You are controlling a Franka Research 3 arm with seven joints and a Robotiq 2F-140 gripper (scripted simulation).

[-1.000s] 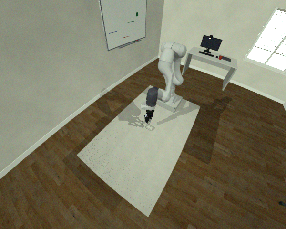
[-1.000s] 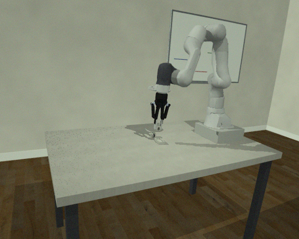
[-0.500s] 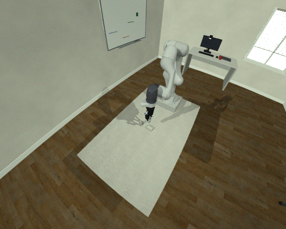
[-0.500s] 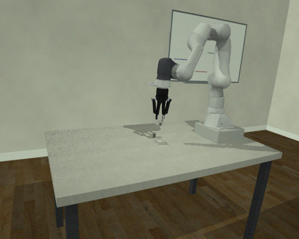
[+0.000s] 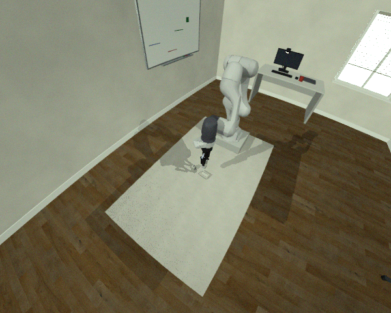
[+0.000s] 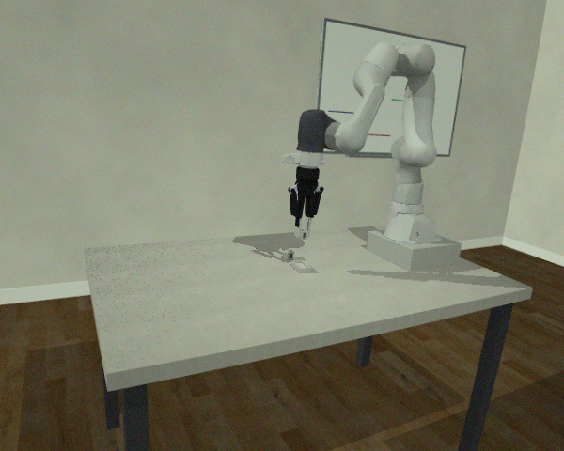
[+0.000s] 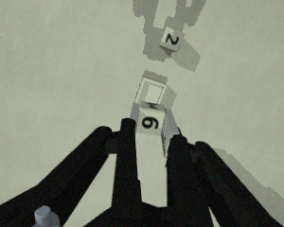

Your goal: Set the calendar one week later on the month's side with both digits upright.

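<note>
Right now my hand is 140 mm above the white tray and 10 mm to the right of it. Round my hand: date cube: 30 mm below.
</note>
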